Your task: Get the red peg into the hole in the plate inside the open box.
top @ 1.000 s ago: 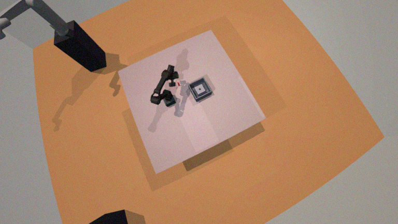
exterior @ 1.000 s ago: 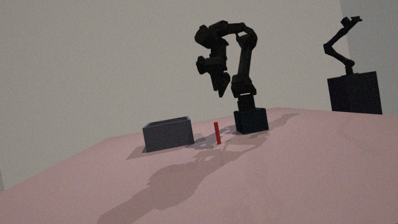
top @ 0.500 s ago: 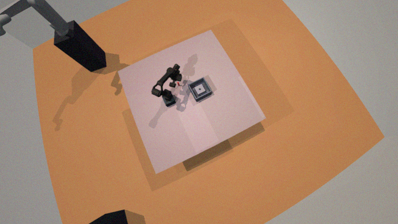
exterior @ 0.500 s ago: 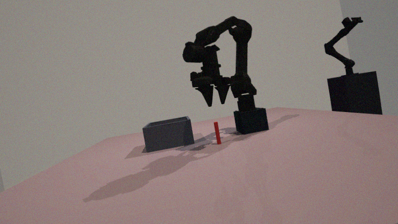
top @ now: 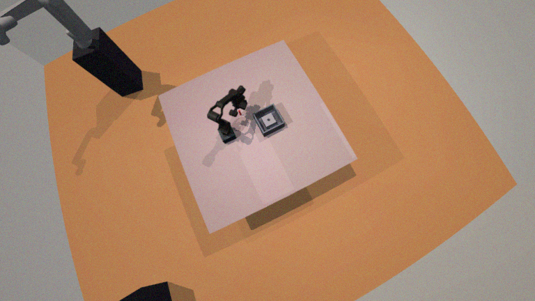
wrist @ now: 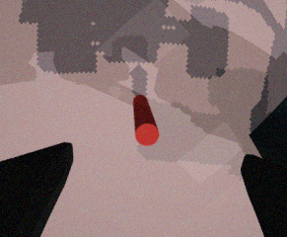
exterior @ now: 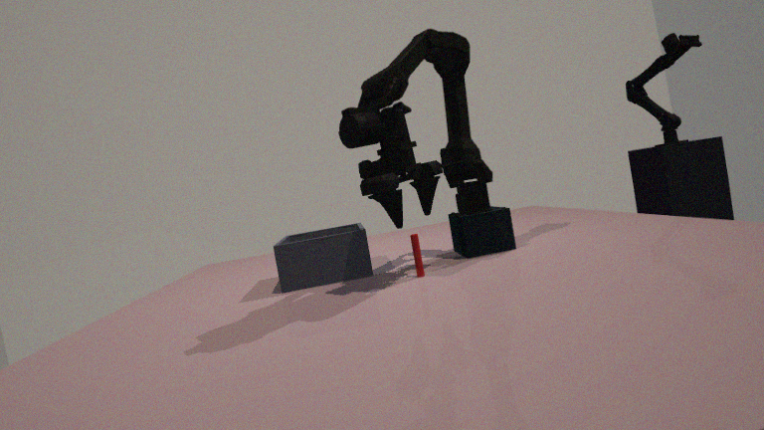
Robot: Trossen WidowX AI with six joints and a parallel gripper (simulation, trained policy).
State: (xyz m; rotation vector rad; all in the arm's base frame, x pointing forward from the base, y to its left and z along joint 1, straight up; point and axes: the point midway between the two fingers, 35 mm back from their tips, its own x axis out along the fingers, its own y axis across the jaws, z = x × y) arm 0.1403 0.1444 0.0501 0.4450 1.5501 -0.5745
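The red peg lies 60 mm below my gripper tip and 10 mm ahead of it. Also, from my gripper tip: grey plate (210 mm ahead, 140 mm to the right, 60 mm below); then box (210 mm ahead, 140 mm to the right, 80 mm below).
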